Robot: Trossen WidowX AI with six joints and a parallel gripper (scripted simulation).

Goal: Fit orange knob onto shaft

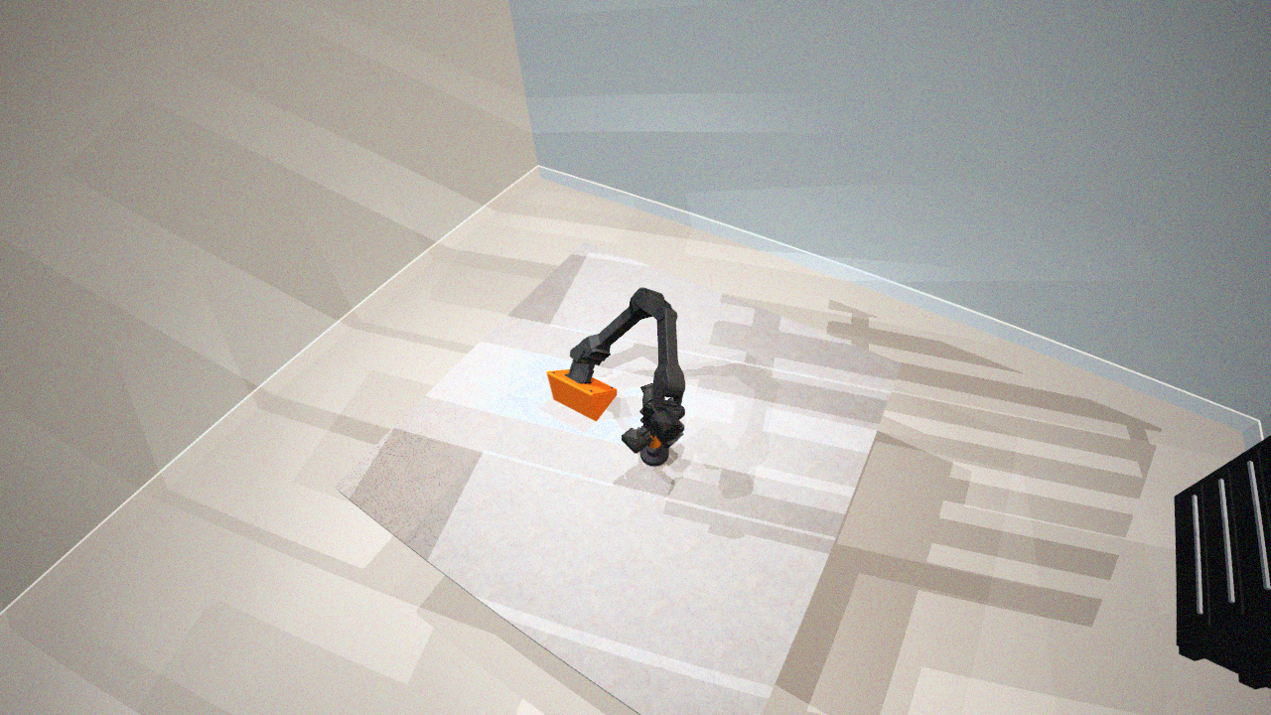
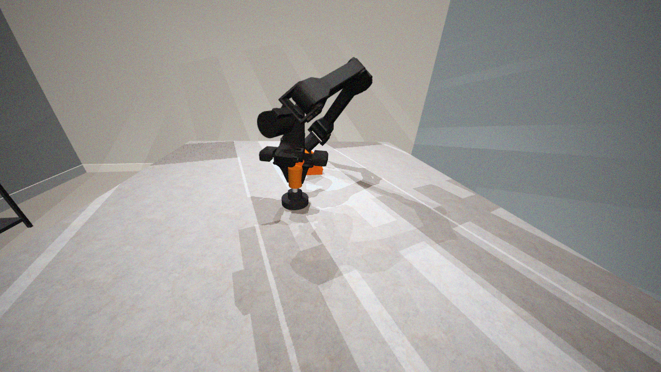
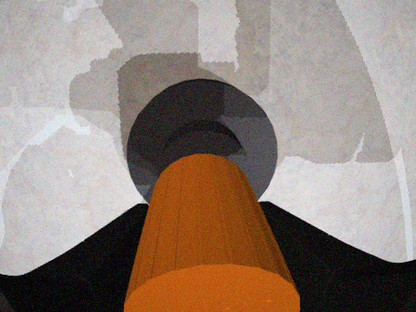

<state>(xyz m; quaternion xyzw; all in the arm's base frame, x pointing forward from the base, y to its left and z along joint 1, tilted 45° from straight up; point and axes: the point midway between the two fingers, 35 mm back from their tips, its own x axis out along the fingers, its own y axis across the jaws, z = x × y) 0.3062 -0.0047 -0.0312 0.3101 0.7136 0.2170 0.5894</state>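
Right now my gripper tip is 3 cm below the orange knob. The rest, counted from my gripper tip: round dark pedestal: 4 cm below.
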